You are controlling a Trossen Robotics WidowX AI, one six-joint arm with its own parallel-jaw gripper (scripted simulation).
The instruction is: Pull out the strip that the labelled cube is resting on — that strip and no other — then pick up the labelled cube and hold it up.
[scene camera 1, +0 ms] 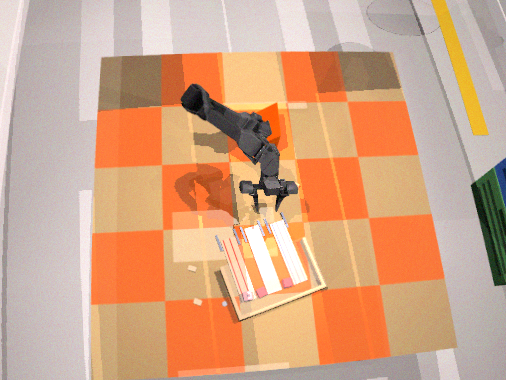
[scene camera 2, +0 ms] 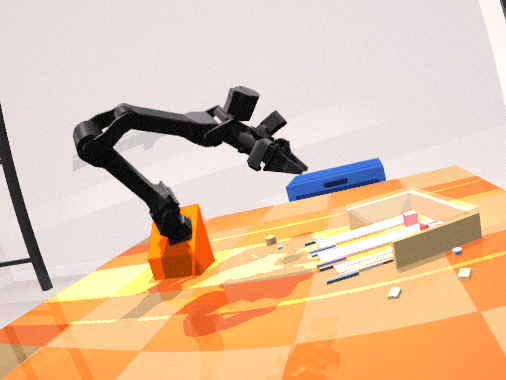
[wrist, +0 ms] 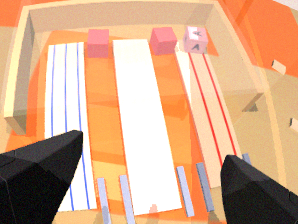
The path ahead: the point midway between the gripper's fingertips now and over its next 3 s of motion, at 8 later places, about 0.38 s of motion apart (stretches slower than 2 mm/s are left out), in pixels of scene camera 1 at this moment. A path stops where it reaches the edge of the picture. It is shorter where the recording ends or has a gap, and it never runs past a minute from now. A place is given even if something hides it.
My gripper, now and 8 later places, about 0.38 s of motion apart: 266,211; 257,228; 244,237; 232,240; 231,242; 231,243; 231,244; 230,245; 230,246
